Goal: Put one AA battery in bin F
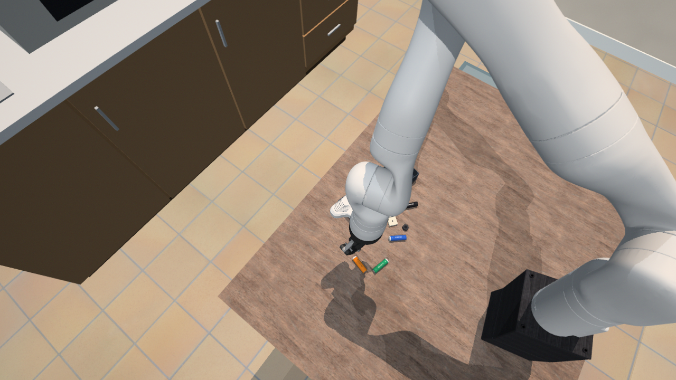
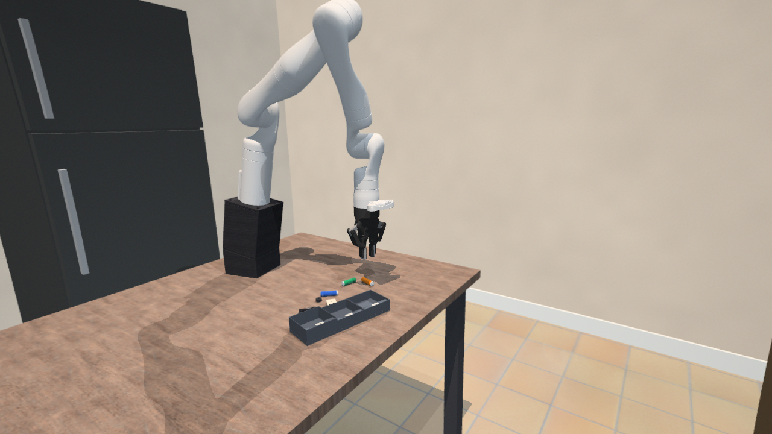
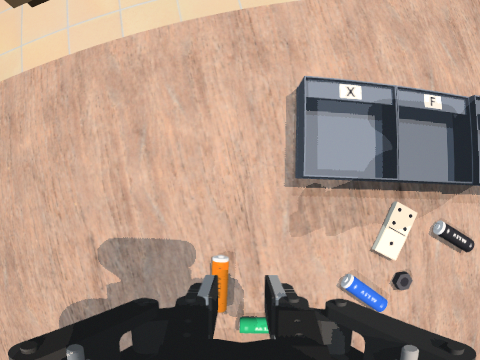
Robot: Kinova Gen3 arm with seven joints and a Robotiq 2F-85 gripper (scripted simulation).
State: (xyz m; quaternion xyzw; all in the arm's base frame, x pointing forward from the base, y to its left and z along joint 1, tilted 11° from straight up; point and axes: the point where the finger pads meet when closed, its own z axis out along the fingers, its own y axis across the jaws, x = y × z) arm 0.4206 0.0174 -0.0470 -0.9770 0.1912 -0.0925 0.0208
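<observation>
My hand is 2 cm past the orange AA battery, 3 cm to the right of it and 11 cm above it. Round my hand: green battery: 7 cm behind, 11 cm below; then blue battery: 8 cm behind, 9 cm to the right, 11 cm below; then white domino: 4 cm behind, 15 cm to the right, 11 cm below.
</observation>
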